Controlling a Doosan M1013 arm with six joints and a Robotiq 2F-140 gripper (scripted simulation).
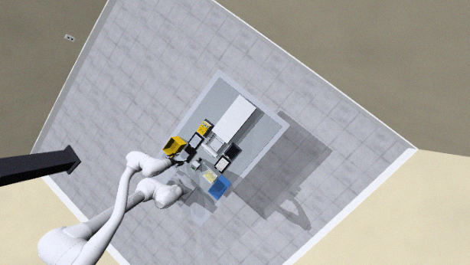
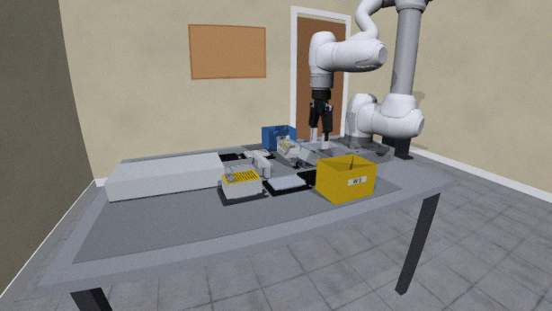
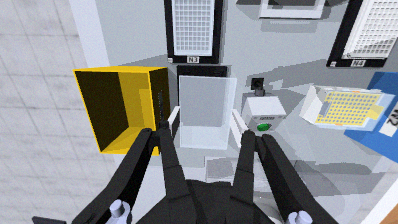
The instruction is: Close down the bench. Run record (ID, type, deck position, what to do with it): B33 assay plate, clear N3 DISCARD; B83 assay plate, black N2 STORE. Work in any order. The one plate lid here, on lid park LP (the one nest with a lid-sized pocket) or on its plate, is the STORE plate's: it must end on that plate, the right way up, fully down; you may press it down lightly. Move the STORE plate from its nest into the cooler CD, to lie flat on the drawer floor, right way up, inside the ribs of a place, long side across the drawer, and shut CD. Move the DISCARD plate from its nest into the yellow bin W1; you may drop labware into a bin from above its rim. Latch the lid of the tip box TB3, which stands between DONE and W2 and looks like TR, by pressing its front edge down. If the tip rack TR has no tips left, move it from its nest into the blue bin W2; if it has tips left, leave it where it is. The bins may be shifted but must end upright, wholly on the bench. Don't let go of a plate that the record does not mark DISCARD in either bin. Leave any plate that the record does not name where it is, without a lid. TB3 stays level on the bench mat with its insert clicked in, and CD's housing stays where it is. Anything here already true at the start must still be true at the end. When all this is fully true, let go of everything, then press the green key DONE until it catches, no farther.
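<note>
My hand is 39 cm short of the black plate, 28 cm to the left of it and 15 cm above it. Also, from my hand: see-through plate lid (2 cm below); then N3 label (8 cm ahead, 5 cm to the left, 15 cm below); then green key (3 cm behind, 15 cm to the right, 10 cm below).
</note>
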